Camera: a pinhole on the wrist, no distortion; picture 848 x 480 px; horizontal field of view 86.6 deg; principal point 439.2 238.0 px. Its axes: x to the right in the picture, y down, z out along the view. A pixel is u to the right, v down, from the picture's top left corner.
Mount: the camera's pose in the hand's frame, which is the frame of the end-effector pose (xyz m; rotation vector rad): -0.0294 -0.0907 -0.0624 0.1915 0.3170 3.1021
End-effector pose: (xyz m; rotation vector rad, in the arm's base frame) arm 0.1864 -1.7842 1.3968 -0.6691 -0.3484 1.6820
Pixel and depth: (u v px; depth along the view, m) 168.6 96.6 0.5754
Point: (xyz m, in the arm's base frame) -0.2567 -1.3996 1.5257
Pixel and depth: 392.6 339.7 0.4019
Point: 0.0538 -1.6581 1.7083
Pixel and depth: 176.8 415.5 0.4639
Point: 0.0659 -1.4061 1.7411
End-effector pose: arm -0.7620 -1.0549 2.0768 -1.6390 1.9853 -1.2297
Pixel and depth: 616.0 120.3 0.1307
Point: -0.6789 -1.0237 2.0426
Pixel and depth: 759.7 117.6 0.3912
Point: -0.5214 -0.9630 1.7327
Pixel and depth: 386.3 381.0 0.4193
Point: -0.4424 -1.2727 1.9834
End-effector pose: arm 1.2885 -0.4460 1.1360 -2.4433 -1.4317 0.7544
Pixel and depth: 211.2 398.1 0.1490
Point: 1.1830 -0.3393 1.0930
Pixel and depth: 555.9 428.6 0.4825
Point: 0.8638 -0.4657 0.8552
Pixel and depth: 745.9 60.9 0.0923
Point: 1.2160 -0.4994 1.1533
